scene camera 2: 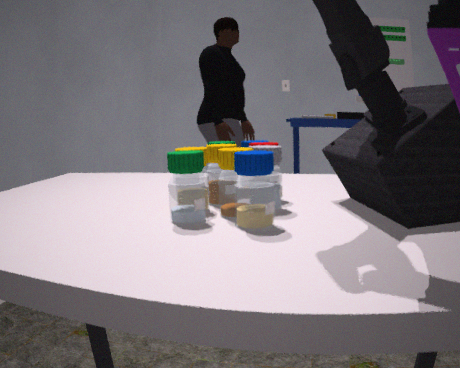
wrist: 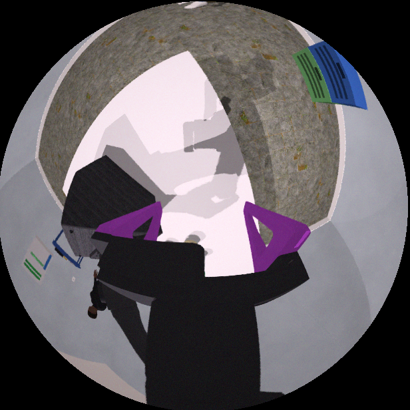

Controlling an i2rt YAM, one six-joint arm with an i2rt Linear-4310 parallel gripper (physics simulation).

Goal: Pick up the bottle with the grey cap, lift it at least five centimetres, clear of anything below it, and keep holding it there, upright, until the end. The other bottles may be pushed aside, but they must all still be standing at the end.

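Places are measured from the arm's base along level axes (x ahead, y right, z down), in millimetres.
Pixels of known places: arm's base, origin of the base link: [scene camera 2: 393, 117].
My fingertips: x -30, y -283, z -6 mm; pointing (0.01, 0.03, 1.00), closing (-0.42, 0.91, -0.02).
Observation:
For each thing: its top centre in the pictures, then the offset to it from my fingertips. "pt": a spot on its surface instead. Level surfaces: height alone.
- bottle with the grey cap, surface spot: [scene camera 2: 276, 152] pt dz +66, dx +230, dy +260 mm
- white table, its level: dz +163 mm
- front blue-capped bottle, middle of its top: [scene camera 2: 254, 152] dz +58, dx +251, dy +172 mm
- red cap, middle of its top: [scene camera 2: 263, 143] dz +58, dx +264, dy +350 mm
- green-capped bottle, middle of its top: [scene camera 2: 185, 152] dz +58, dx +356, dy +186 mm
- green cap, middle of its top: [scene camera 2: 221, 142] dz +58, dx +355, dy +393 mm
The bottle with the grey cap [scene camera 2: 276, 152] stands upright on the white table [scene camera 2: 100, 240] [wrist: 155, 95], at the right rear of the bottle group. It is partly hidden behind the front blue-capped bottle [scene camera 2: 254, 163], and a red cap [scene camera 2: 263, 144] shows just behind it. My gripper [wrist: 202, 205] is open and empty, its purple fingers wide apart. In the scene view part of a purple finger shows at the upper right edge, high above the table and well right of the bottles. In the wrist view the bottles are almost wholly hidden by the gripper body; their caps cannot be told apart.
A green-capped bottle [scene camera 2: 185, 162] stands front left. Several yellow-capped bottles, another green cap [scene camera 2: 221, 143] and another blue cap [scene camera 2: 254, 143] are crowded behind. The large black block [scene camera 2: 400, 175] [wrist: 107, 192] stands right of the bottles. A person [scene camera 2: 222, 85] stands beyond the table.

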